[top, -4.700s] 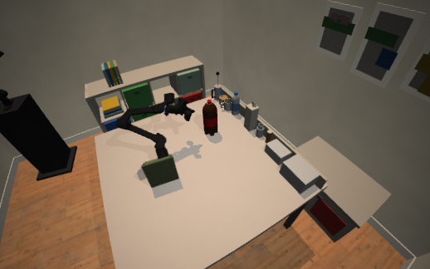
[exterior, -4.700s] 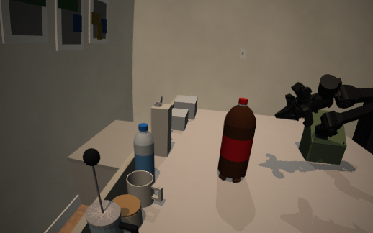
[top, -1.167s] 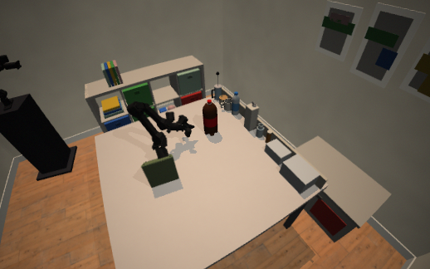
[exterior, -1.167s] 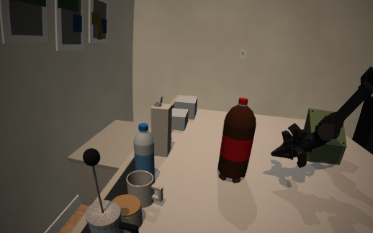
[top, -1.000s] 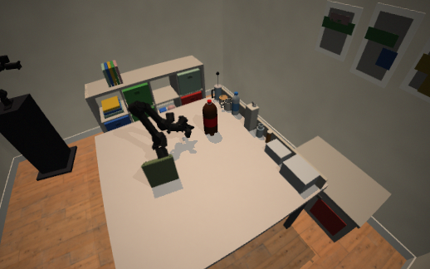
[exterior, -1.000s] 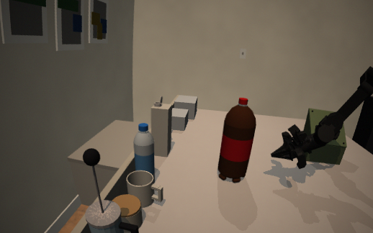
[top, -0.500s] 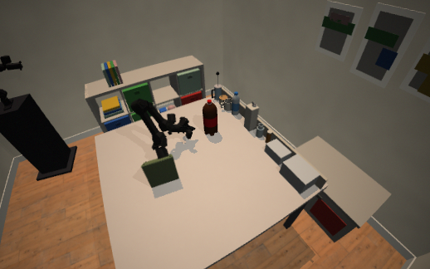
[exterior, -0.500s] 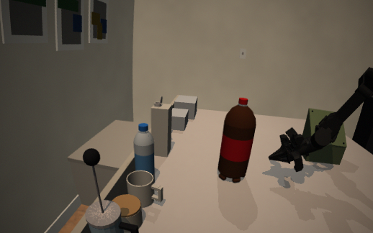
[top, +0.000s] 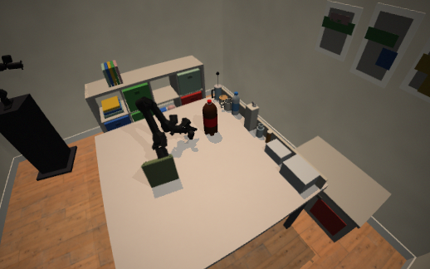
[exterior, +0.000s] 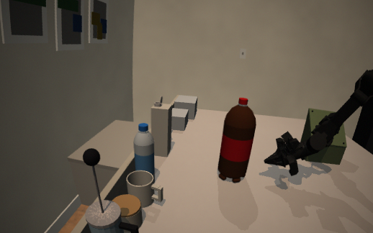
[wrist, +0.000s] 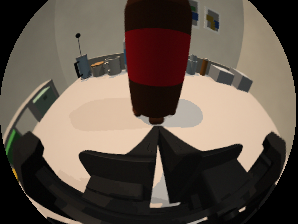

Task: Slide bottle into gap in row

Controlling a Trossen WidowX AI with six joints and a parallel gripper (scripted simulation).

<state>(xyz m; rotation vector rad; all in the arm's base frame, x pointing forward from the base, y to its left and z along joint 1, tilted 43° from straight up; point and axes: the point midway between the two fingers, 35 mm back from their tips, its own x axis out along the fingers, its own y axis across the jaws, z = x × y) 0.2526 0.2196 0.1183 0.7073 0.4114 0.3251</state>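
My hand is 140 mm short of the dark cola bottle, 20 mm to the right of it and 60 mm below it. Also, from my hand: water bottle 430 mm ahead, 170 mm to the left, 10 mm above; then lidded jar 380 mm ahead, 360 mm to the left, 60 mm below.
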